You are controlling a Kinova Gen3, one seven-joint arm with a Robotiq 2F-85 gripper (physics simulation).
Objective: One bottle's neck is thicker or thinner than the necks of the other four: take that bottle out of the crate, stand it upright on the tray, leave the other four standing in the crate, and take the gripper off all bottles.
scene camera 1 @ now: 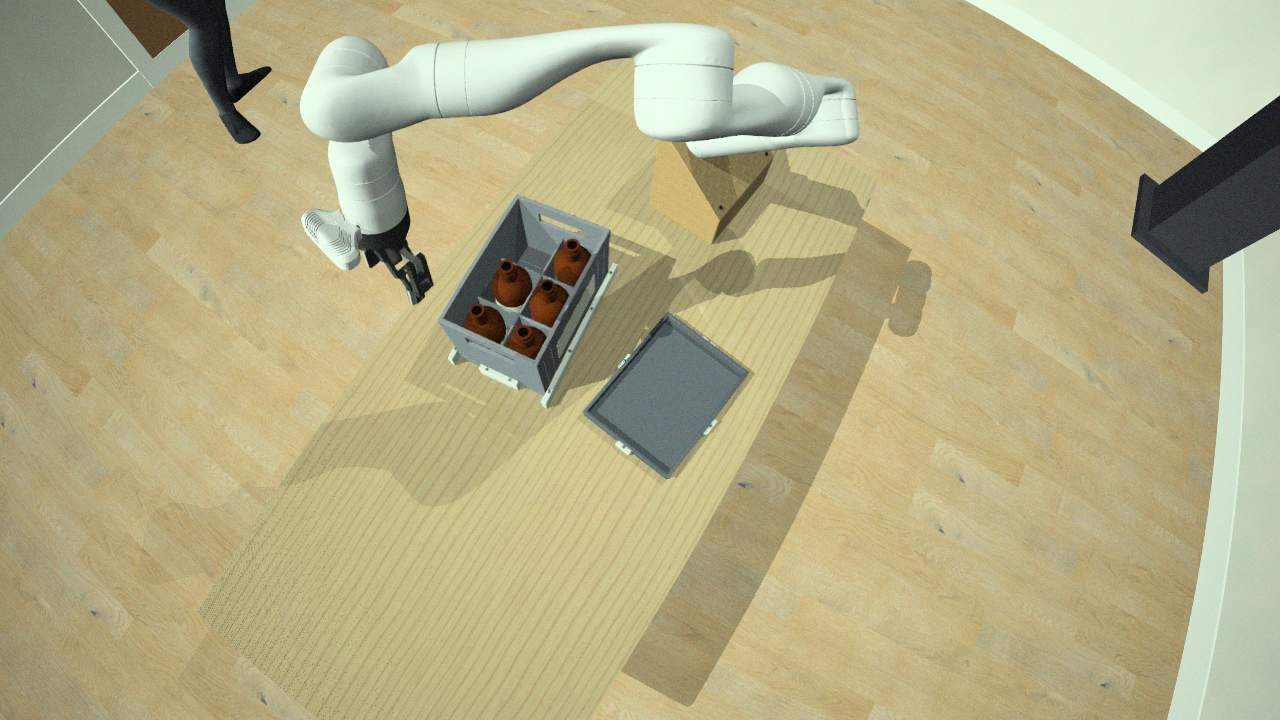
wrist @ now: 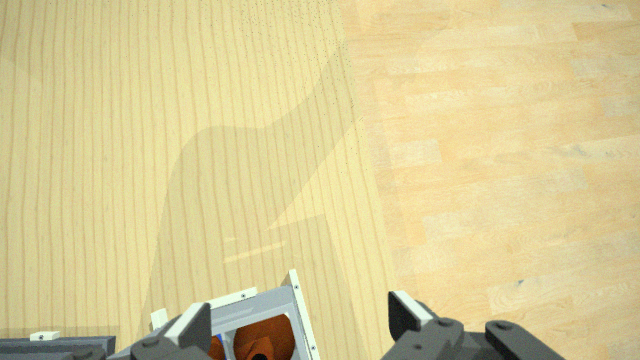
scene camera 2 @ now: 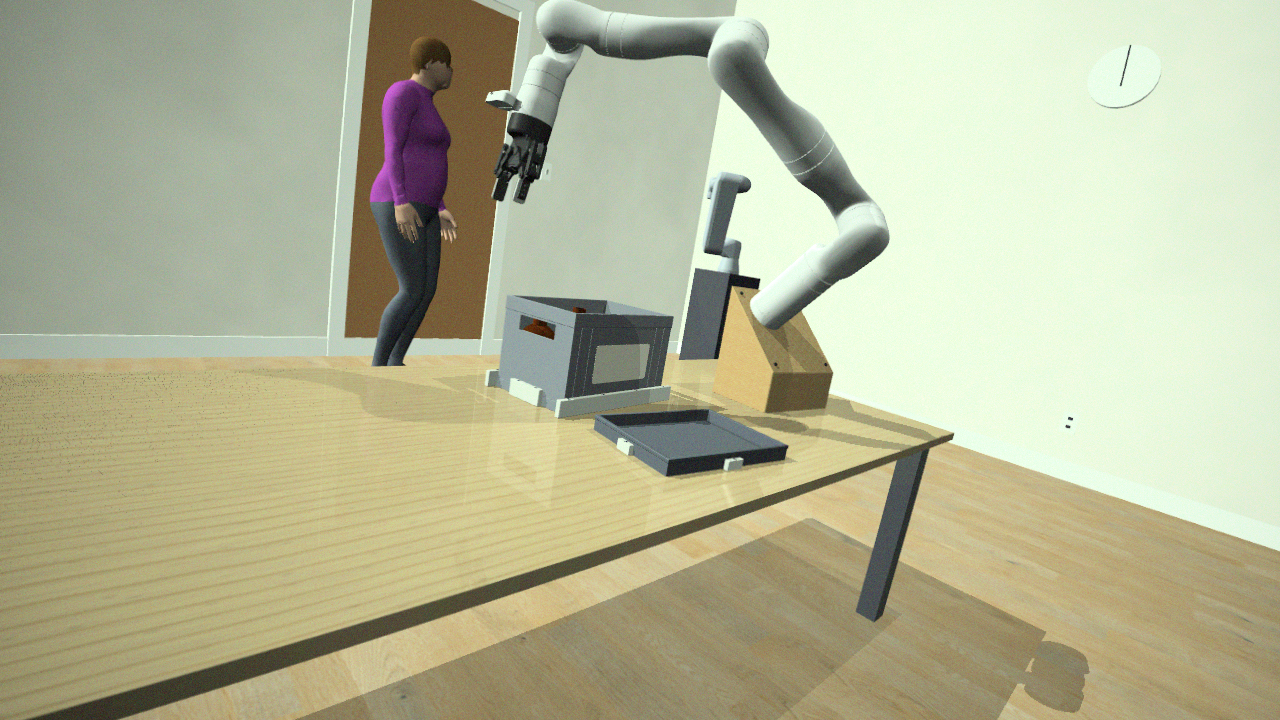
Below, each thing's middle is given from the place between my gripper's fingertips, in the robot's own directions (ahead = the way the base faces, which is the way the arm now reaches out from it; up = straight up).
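My hand: 25 cm above the crate [scene camera 1: 524, 241], 17 cm past it, 7 cm to the right of it. Grey tray [scene camera 1: 667, 393]: 33 cm below my hand, 19 cm behind, 36 cm to the left.
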